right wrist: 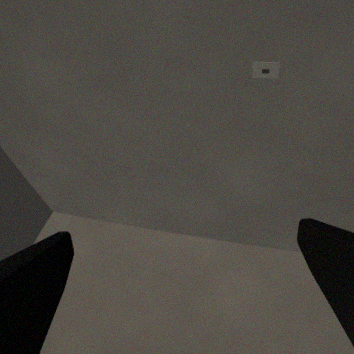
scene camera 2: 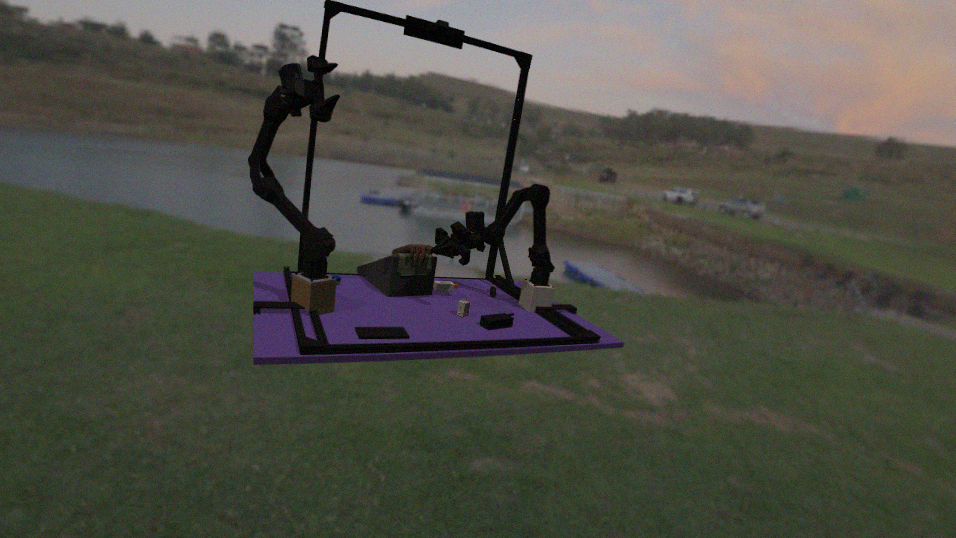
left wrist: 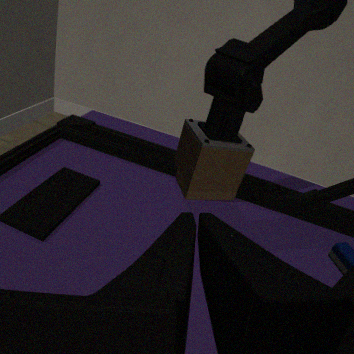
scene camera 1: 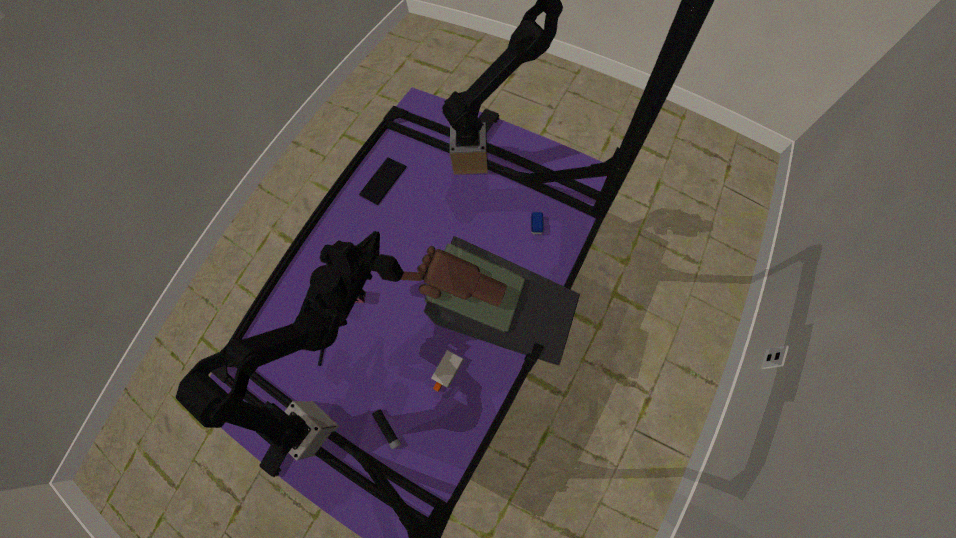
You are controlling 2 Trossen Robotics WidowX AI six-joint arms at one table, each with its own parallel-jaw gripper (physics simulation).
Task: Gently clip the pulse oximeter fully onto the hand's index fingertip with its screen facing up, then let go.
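Frame: origin at the left arm's base, x back, y left, z down, level; millimetres.
Seen in the pictures: left gripper, fingertip midpoint: (scene camera 2: pixel 431 251) (left wrist: pixel 194 223) (scene camera 1: pixel 377 232); right gripper, fingertip midpoint: (right wrist: pixel 186 236) (scene camera 2: pixel 337 79); left arm's base at its link origin: (scene camera 2: pixel 539 283) (scene camera 1: pixel 294 430); right arm's base at its link origin: (scene camera 2: pixel 314 276) (left wrist: pixel 218 132) (scene camera 1: pixel 467 136).
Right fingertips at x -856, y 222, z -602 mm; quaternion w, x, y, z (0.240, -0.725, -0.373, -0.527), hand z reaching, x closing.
Note:
Pixels of each thing's top centre, then the offset from my right fingertips to it. "*": a spot on its surface instead.
- small pulse oximeter at its top centre: (scene camera 1: pixel 353 291) (scene camera 2: pixel 464 300) dy -98, dx +510, dz +650 mm
- brown hand at a spot on its surface: (scene camera 1: pixel 451 273) * dy -318, dx +348, dz +516 mm
- dark flat pad at its top centre: (left wrist: pixel 54 195) (scene camera 2: pixel 382 331) (scene camera 1: pixel 382 179) dy +90, dx +199, dz +699 mm
- blue block at its top centre: (left wrist: pixel 351 252) (scene camera 1: pixel 537 220) dy -370, dx +65, dz +675 mm
- white box at its top centre: (scene camera 1: pixel 444 372) (scene camera 2: pixel 446 282) dy -409, dx +527, dz +679 mm
- dark cylinder at its top centre: (scene camera 1: pixel 384 429) dy -376, dx +729, dz +680 mm
- hand support at a spot on its surface: (scene camera 1: pixel 548 321) * dy -543, dx +282, dz +659 mm
- black block at its top centre: (scene camera 2: pixel 497 316) dy -10, dx +607, dz +672 mm
The small pulse oximeter (scene camera 1: pixel 361 299) (scene camera 2: pixel 463 307) stands on the purple mat. In scene camera 1 the left arm partly covers it; its screen cannot be made out. The brown hand (scene camera 1: pixel 451 273) (scene camera 2: pixel 414 250) lies on a sloped support, its index finger (scene camera 1: pixel 410 275) pointing left in scene camera 1. My left gripper (scene camera 1: pixel 376 236) (left wrist: pixel 194 223) is shut with nothing visible between its fingertips. It is raised above the mat, and a dark part of it appears right beside the index fingertip in scene camera 1. My right gripper (scene camera 2: pixel 336 81) (right wrist: pixel 186 236) is open and empty, high above its base.
A dark flat pad (scene camera 1: pixel 383 180) (scene camera 2: pixel 381 332) (left wrist: pixel 50 204), a blue block (scene camera 1: pixel 536 222) (left wrist: pixel 344 252), a white box (scene camera 1: pixel 447 368) with an orange end and a dark cylinder (scene camera 1: pixel 385 428) lie around the hand support (scene camera 1: pixel 548 321). A black block (scene camera 2: pixel 496 321) sits near the oximeter.

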